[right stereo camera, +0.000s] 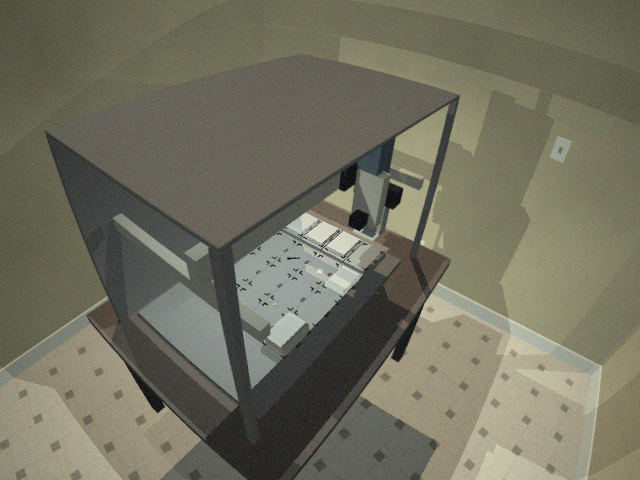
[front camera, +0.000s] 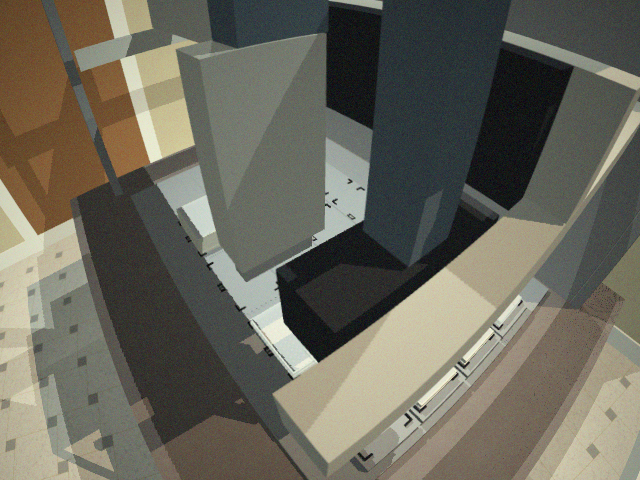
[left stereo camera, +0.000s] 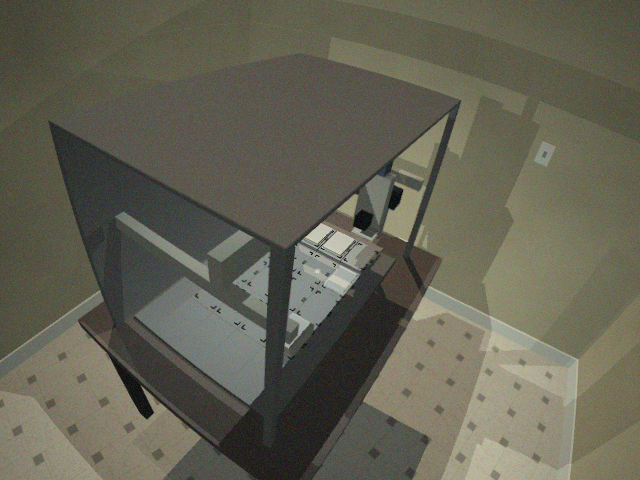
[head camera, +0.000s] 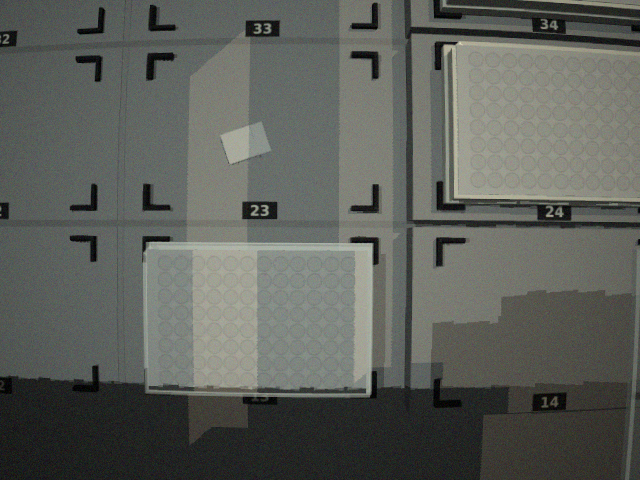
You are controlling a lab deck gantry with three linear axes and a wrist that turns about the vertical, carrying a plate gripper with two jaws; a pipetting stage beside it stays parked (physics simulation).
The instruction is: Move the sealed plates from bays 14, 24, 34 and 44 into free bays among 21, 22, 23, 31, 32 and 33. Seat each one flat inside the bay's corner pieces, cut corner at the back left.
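Frame: origin at the robot's base, x left, y up, z ahead, level; metres.
Where they show: robot's base, link origin: (right stereo camera: 284,357) (front camera: 179,223) (left stereo camera: 291,358).
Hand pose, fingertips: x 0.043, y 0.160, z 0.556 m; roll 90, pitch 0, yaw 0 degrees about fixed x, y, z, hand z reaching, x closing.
Each offset is from my fingertips to the top centre of the thing. "pt": to the spot under its first point.
My gripper (left stereo camera: 368,231) (right stereo camera: 370,231) is shut on the sealed plate from bay 14 and holds it raised at the right end of the deck. A pale edge of that held plate {pt dx +0.017, dy -0.006, dz -0.064 m} (head camera: 632,372) shows at the right of the head view; its cut corner is hidden. Bay 14 {pt dx +0.023, dy -0.145, dz -0.051 m} (head camera: 465,279) is empty. Sealed plate 24 {dx +0.107, dy -0.131, dz +0.000 m} (head camera: 547,124) (front camera: 437,388) (left stereo camera: 339,242) (right stereo camera: 345,242) sits in its bay. Sealed plate 34 {dx +0.214, dy -0.131, dz +0.000 m} (head camera: 542,6) (front camera: 478,347) (right stereo camera: 323,232) and sealed plate 44 {dx +0.321, dy -0.131, dz +0.000 m} (front camera: 509,311) are behind it. Bay 23 {pt dx +0.084, dy -0.160, dz -0.142 m} (head camera: 299,170) holds a small white slip.
A clear-topped plate {dx +0.000, dy -0.146, dz -0.164 m} (head camera: 258,315) (left stereo camera: 341,280) (right stereo camera: 343,280) occupies bay 13, in front of bay 23. A white block {dx +0.000, dy -0.118, dz -0.492 m} (front camera: 199,219) (left stereo camera: 302,330) (right stereo camera: 287,330) stands at the deck's front left. A small dark object {dx +0.219, dy -0.152, dz -0.182 m} (right stereo camera: 293,257) lies on the deck. Enclosure posts {pt dx -0.158, dy +0.366, dz -0.824 m} (left stereo camera: 279,330) (right stereo camera: 232,330) stand at the corners.
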